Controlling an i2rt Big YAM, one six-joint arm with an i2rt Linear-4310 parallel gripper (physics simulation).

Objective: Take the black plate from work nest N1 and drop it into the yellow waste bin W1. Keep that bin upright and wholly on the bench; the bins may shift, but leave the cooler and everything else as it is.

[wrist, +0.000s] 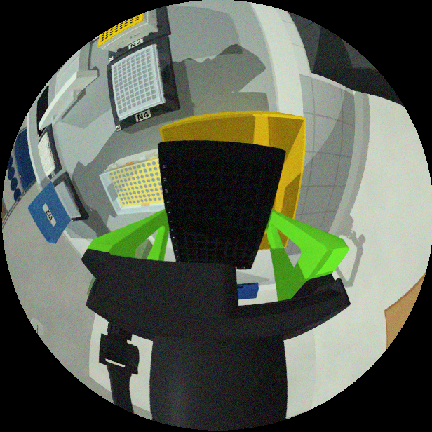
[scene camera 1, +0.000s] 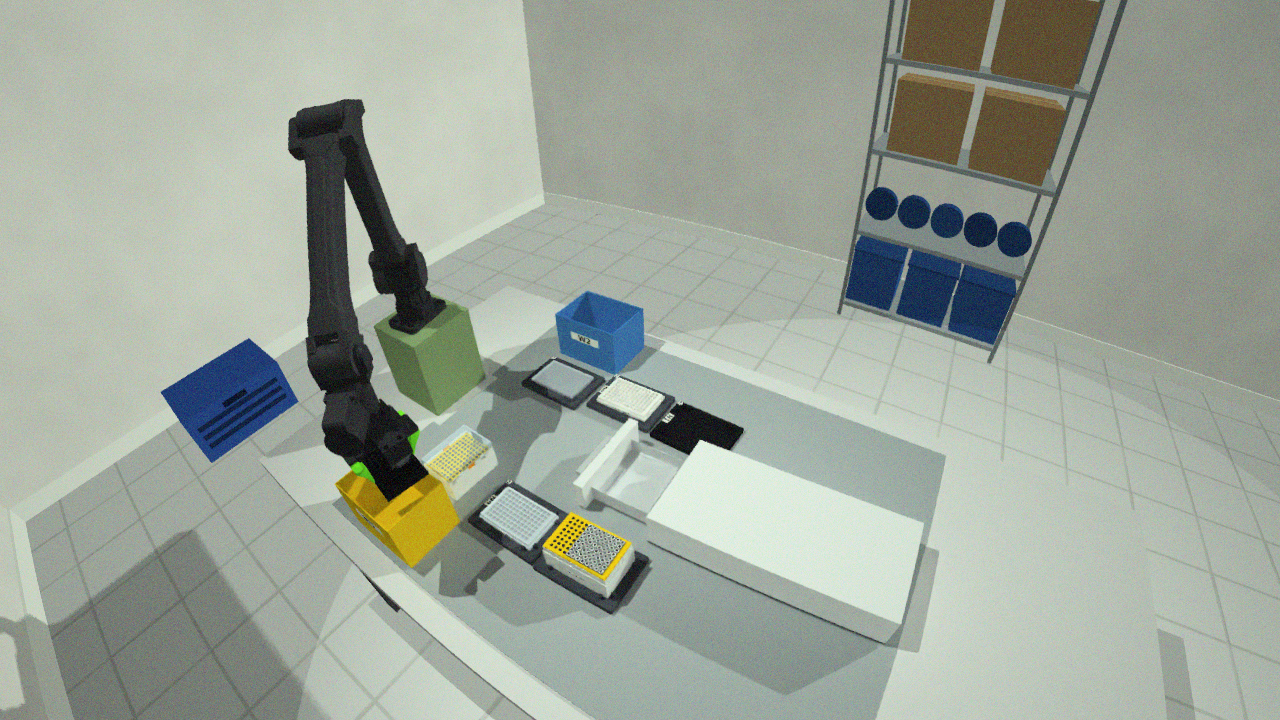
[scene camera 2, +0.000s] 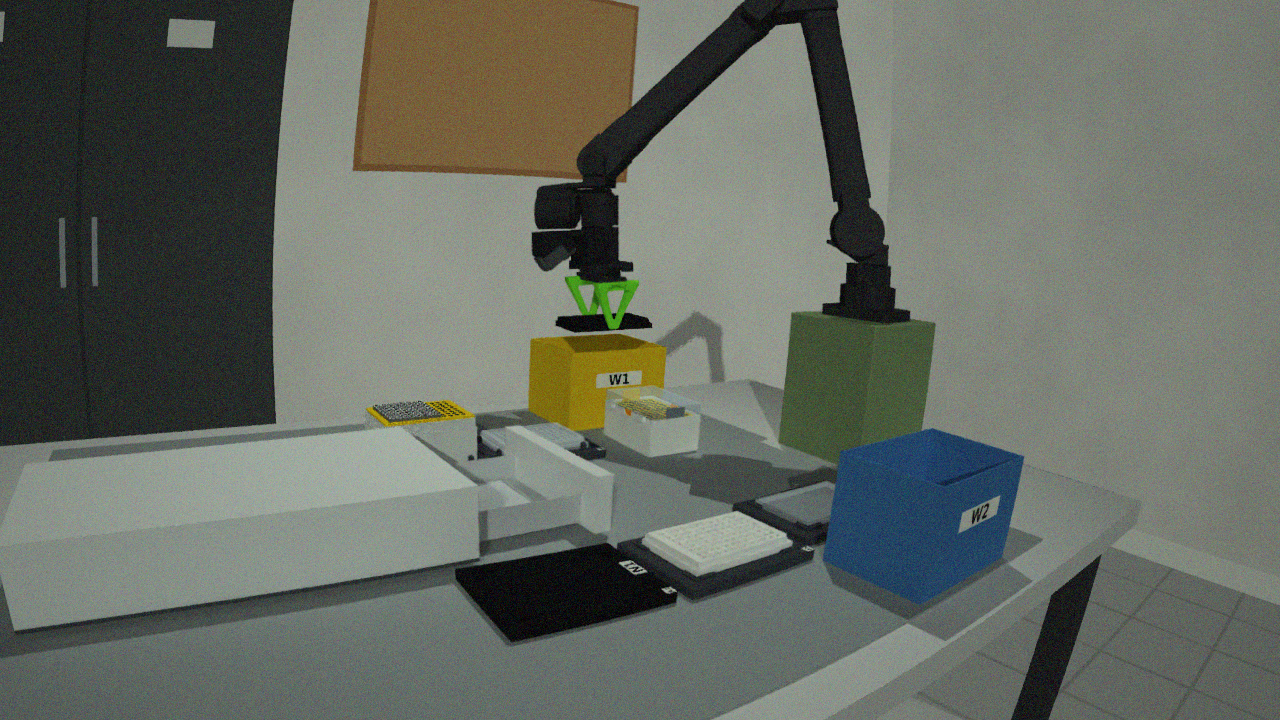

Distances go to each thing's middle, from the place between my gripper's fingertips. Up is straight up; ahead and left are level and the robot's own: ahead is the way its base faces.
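The black plate [scene camera 1: 391, 482] is right at my hand. Nest N4 [scene camera 1: 533, 555] sits 150 mm below my hand, 190 mm ahead of it and 80 mm to the left of it, while the yellow-topped rack [scene camera 1: 598, 559] is 110 mm below my hand, 60 mm to the left of it and 350 mm ahead of it. As for the yellow waste bin W1 [scene camera 2: 568, 378], it is 90 mm below my hand, 10 mm behind it and 20 mm to the right of it.
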